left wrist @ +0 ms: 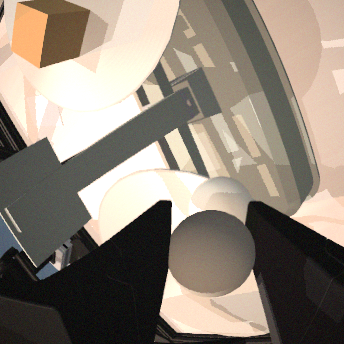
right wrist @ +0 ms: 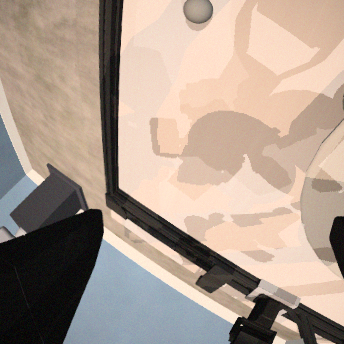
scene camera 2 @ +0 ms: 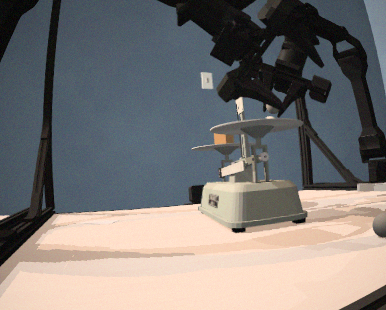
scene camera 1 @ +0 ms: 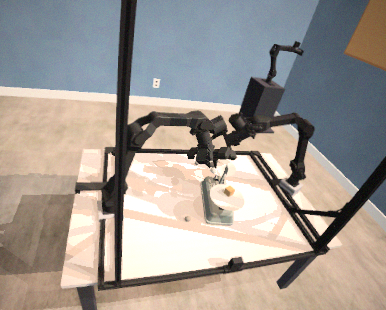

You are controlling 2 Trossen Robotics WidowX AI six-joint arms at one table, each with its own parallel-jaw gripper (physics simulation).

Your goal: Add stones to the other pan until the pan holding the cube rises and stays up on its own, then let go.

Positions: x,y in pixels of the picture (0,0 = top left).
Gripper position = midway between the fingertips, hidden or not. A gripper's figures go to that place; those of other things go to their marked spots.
My left gripper (scene camera 2: 271,114) is 0.56 m from the lens. My right gripper (scene camera 2: 303,89): 0.42 m from the lens. A grey balance scale (scene camera 2: 244,201) is 0.42 m from the lens.
